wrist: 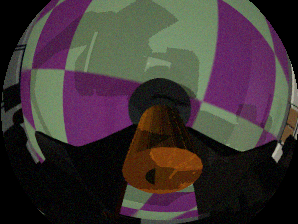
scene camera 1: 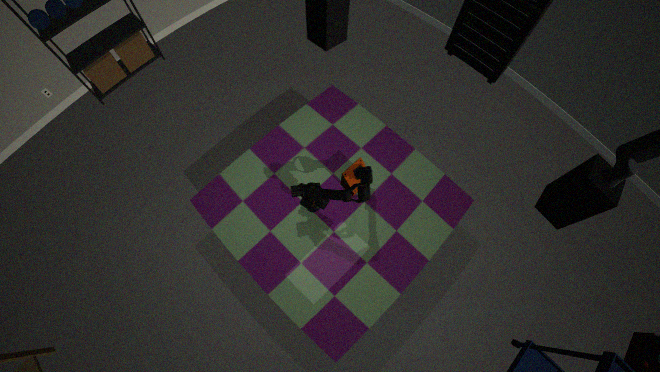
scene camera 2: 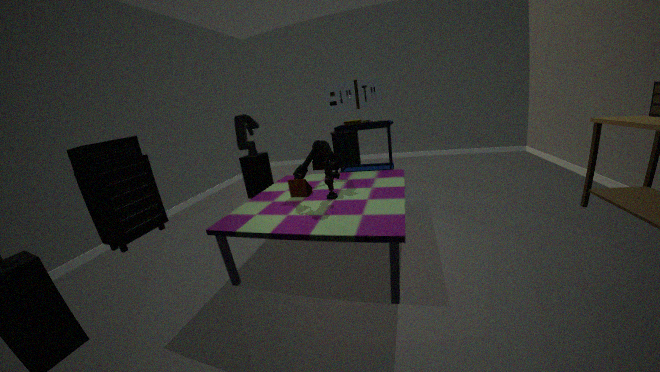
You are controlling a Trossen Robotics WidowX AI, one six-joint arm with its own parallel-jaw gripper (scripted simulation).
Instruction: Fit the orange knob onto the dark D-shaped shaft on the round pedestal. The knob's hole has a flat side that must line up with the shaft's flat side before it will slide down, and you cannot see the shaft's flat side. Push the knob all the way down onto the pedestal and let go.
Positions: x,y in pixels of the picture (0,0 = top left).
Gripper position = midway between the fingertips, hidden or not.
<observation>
The gripper (wrist: 161,130) holds an orange knob (wrist: 162,158).
</observation>
